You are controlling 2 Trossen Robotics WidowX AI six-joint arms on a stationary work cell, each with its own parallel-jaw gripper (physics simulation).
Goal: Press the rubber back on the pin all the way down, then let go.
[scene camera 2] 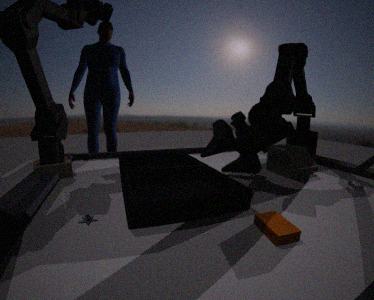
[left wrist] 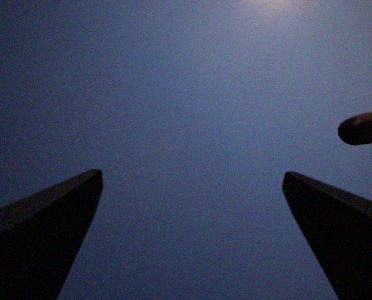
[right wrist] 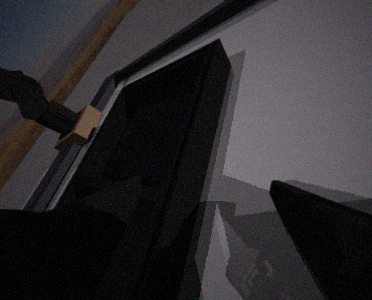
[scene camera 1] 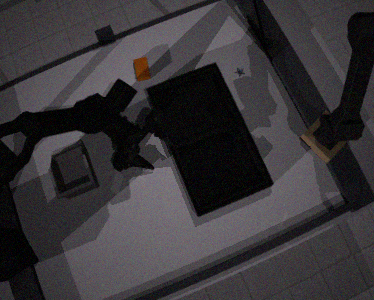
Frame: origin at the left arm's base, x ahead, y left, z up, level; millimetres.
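Seen in the pictures: left gripper, between the fingertips: point(left wrist: 194, 179); right gripper, between the fingertips: point(scene camera 2: 211, 163) point(right wrist: 204, 184) point(scene camera 1: 164, 157); left arm's base, origin of its link: point(scene camera 2: 51, 161) point(right wrist: 71, 125) point(scene camera 1: 328, 134); right arm's base, origin of its link: point(scene camera 2: 302, 131).
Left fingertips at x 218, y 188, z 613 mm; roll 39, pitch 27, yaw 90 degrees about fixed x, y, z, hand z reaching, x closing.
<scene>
Offsets run from my left fingertips to a thing's top centre. "spot": to the spot under its first point.
A small star-shaped pin @(193 mm back, 493 mm right, 640 mm down) point(scene camera 1: 239, 71) point(scene camera 2: 88, 219) lies on the table, near the tray's upper right corner in scene camera 1 and left of the tray in scene camera 2. A small bluish spot shows on it; whether this is the rubber back, and how far down it sits, I cannot tell. My right gripper point(scene camera 1: 157, 151) point(scene camera 2: 213, 162) point(right wrist: 204, 184) is open and empty, low by the tray's long side, across the tray from the pin. My left gripper point(scene camera 2: 105, 12) point(left wrist: 194, 179) is open and empty, raised high and facing the sky.
A large black two-part tray @(17 mm ahead, 414 mm right, 614 mm down) point(scene camera 1: 242, 123) point(scene camera 2: 190, 212) point(right wrist: 212, 100) stands mid-table. An orange block @(7 mm ahead, 697 mm right, 635 mm down) point(scene camera 1: 142, 69) point(scene camera 2: 277, 228) lies near one corner. A dark grey box @(spot: 381 mm ahead, 610 mm right, 626 mm down) point(scene camera 1: 59, 175) point(scene camera 2: 290, 160) stands by the right arm. A person point(scene camera 2: 102, 75) stands beyond the table.
</scene>
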